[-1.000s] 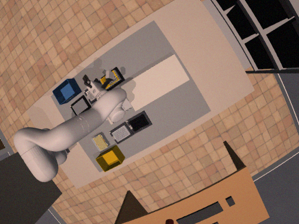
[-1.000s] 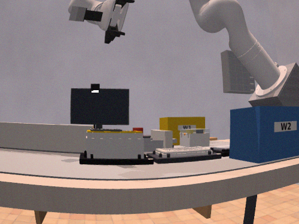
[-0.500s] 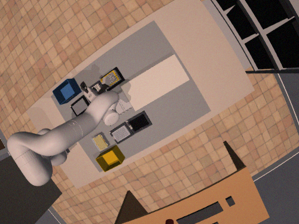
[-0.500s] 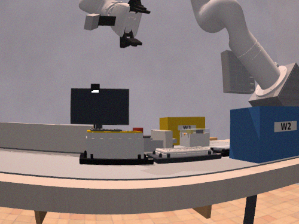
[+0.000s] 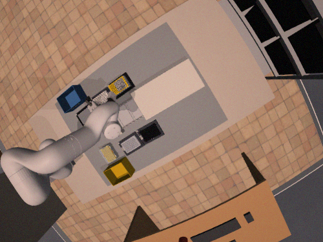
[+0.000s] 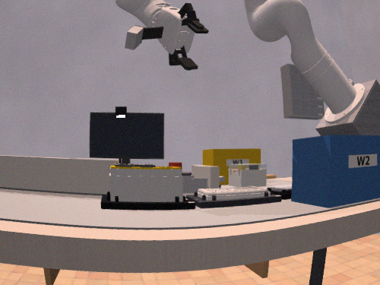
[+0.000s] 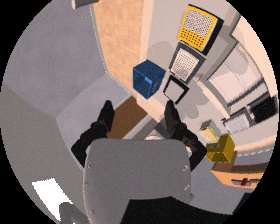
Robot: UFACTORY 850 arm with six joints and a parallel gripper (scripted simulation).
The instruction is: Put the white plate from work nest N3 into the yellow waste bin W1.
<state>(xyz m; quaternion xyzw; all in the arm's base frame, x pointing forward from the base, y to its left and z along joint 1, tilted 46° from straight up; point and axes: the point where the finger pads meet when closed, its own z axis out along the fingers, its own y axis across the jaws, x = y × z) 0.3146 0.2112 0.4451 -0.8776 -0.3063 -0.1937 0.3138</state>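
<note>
Now: the white plate 30 cm below my hand, 7 cm behind it and 1 cm to the left of it. The rest, counted from my hand: yellow tip box: 26 cm below, 9 cm ahead, 5 cm to the left; then blue bin W2: 29 cm behind, 28 cm below, 10 cm to the left; then drawer: 29 cm below, 14 cm to the right, 8 cm ahead.
</note>
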